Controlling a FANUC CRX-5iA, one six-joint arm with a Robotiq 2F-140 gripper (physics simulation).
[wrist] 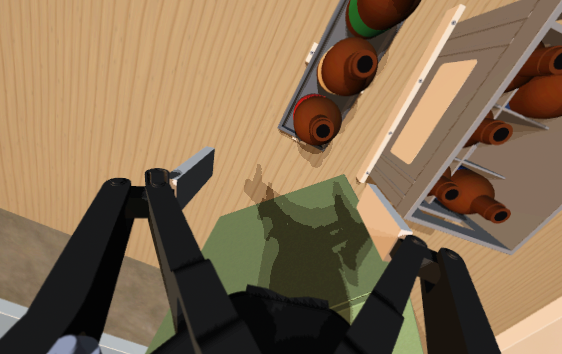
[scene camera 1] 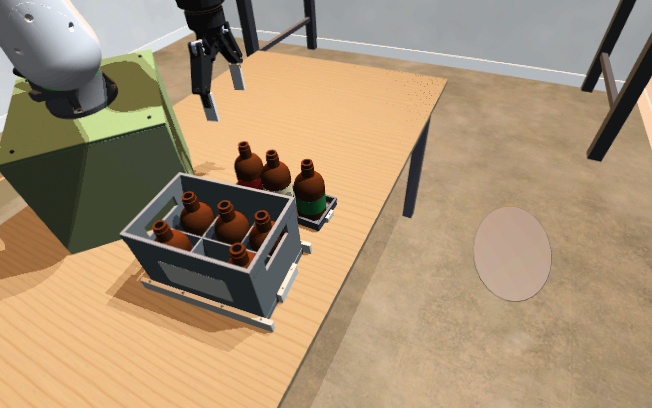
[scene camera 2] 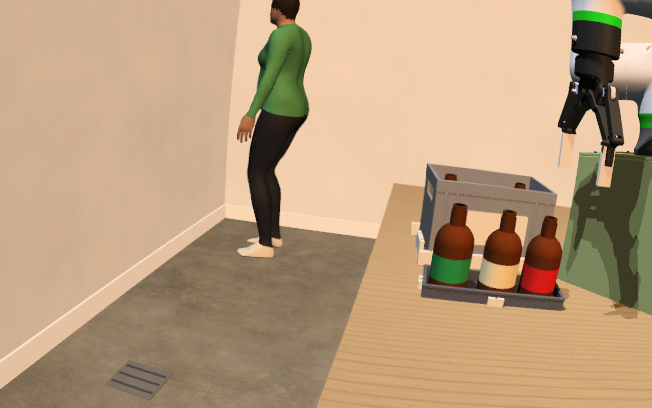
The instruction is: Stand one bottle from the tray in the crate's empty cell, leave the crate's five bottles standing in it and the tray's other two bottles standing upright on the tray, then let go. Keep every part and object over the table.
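Pixels of known places: gripper, between the fingertips: [wrist: 288, 179] [scene camera 1: 227, 103] [scene camera 2: 582, 176]; arm's base, origin of its link: [scene camera 1: 84, 97].
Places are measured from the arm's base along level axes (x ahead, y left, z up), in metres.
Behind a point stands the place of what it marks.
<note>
Three brown bottles stand upright on the dark tray [scene camera 1: 320, 225] {x 0.532, y 0.080, z -0.288 m} [scene camera 2: 460, 295] {x 0.466, y 0.173, z -0.287 m} [wrist: 300, 91] {x 0.337, y 0.171, z -0.294 m}: red-labelled [scene camera 1: 248, 166] {x 0.329, y 0.109, z -0.186 m} [scene camera 2: 540, 278] {x 0.318, y 0.168, z -0.244 m} [wrist: 315, 117] {x 0.319, y 0.144, z -0.164 m}, cream-labelled [scene camera 1: 276, 175] {x 0.413, y 0.104, z -0.186 m} [scene camera 2: 498, 274] {x 0.401, y 0.162, z -0.246 m} [wrist: 345, 70] {x 0.383, y 0.137, z -0.166 m} in the middle, and green-labelled [scene camera 1: 310, 192] {x 0.507, y 0.092, z -0.199 m} [scene camera 2: 451, 267] {x 0.491, y 0.160, z -0.242 m} [wrist: 385, 15] {x 0.457, y 0.120, z -0.189 m}. The grey crate [scene camera 1: 150, 257] {x 0.315, y -0.205, z -0.176 m} [scene camera 2: 490, 200] {x 0.408, y -0.013, z -0.154 m} [wrist: 435, 155] {x 0.343, y -0.017, z -0.145 m} holds five unlabelled-looking bottles; their lower parts are hidden. In scene camera 1, its near row's middle cell [scene camera 1: 215, 247] {x 0.381, y -0.109, z -0.225 m} is empty. My gripper [scene camera 1: 225, 98] {x 0.270, y 0.158, z -0.052 m} [scene camera 2: 585, 161] {x 0.270, y 0.158, z -0.052 m} [wrist: 288, 179] {x 0.270, y 0.158, z -0.052 m} is open and empty, high above the table, beyond the red-labelled bottle on the pedestal side, touching nothing.
The green pedestal [scene camera 1: 120, 185] {x 0.131, y -0.093, z -0.144 m} [scene camera 2: 600, 240] {x 0.163, y 0.070, z -0.188 m} [wrist: 300, 240] {x 0.148, y 0.083, z -0.131 m} stands beside the crate and tray. Pale guide strips [scene camera 1: 210, 305] {x 0.427, y -0.208, z -0.271 m} [wrist: 420, 81] {x 0.434, y -0.004, z -0.269 m} border the crate. The wooden table's [scene camera 1: 325, 100] {x 0.279, y 0.668, z -0.300 m} long edge runs beyond the green-labelled bottle. A person [scene camera 2: 285, 75] stands by the far wall.
</note>
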